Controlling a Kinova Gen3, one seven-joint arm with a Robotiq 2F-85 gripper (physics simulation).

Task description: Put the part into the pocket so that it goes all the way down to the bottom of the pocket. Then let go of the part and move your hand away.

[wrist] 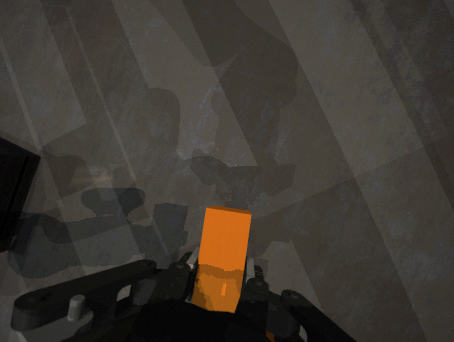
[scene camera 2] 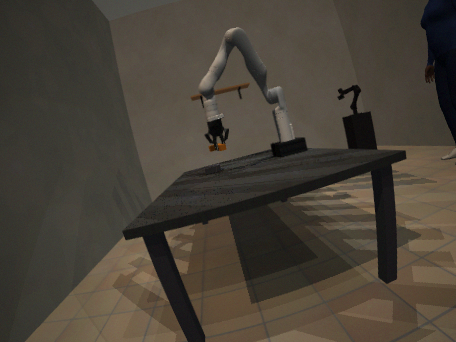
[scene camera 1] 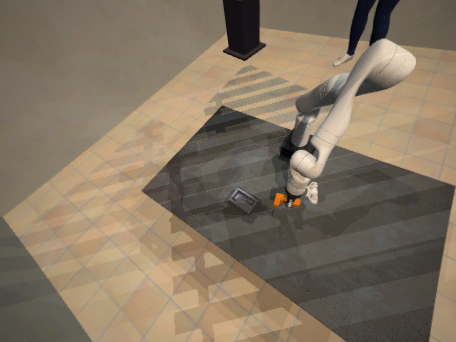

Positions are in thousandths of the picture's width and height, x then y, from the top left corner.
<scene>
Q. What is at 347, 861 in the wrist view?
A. My gripper.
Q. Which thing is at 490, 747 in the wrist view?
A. An orange part.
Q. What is my gripper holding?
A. An orange part.
</scene>
